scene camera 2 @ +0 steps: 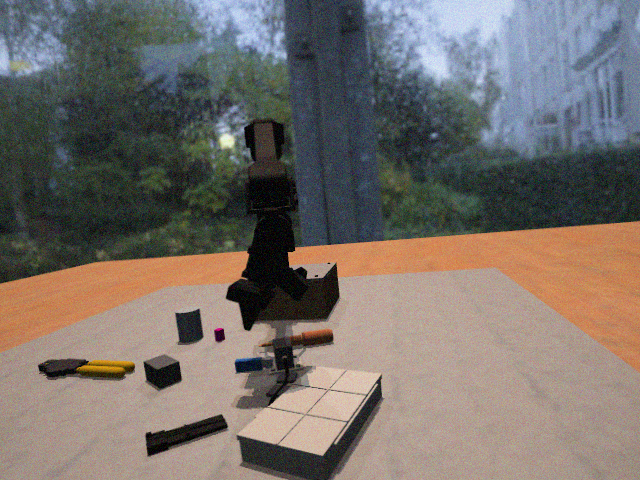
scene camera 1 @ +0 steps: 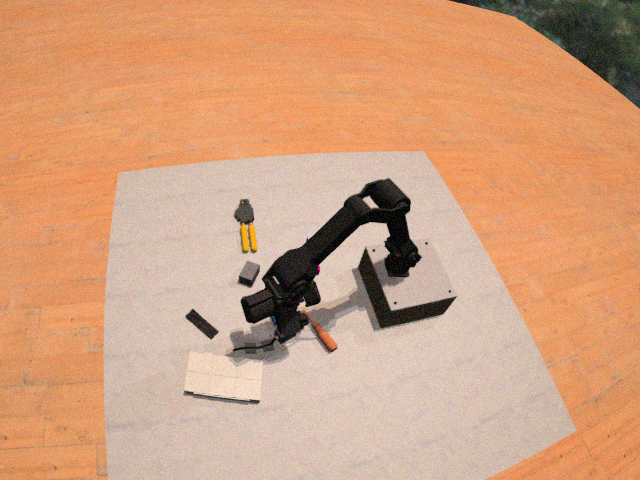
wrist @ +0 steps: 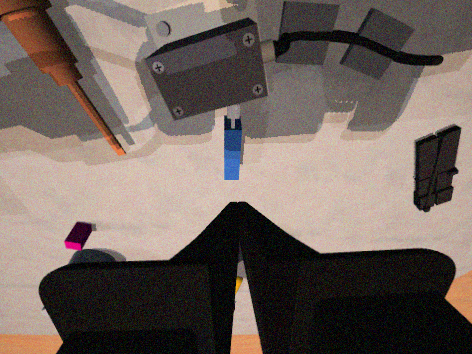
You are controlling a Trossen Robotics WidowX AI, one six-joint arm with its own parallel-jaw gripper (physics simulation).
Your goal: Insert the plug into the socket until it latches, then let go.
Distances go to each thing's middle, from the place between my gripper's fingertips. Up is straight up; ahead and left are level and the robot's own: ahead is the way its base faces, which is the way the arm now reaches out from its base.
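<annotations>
Distances from my hand: black bar (scene camera 2: 156,442), 7 cm below, 20 cm ahead, 2 cm to the left; dark cube (scene camera 2: 162,371), 6 cm below, 7 cm ahead, 14 cm to the right; orange-handled screwdriver (wrist: 37,34), 6 cm below, 12 cm behind, 3 cm to the left; socket (scene camera 2: 283,350), 5 cm below, 3 cm behind, 5 cm to the left.
</annotations>
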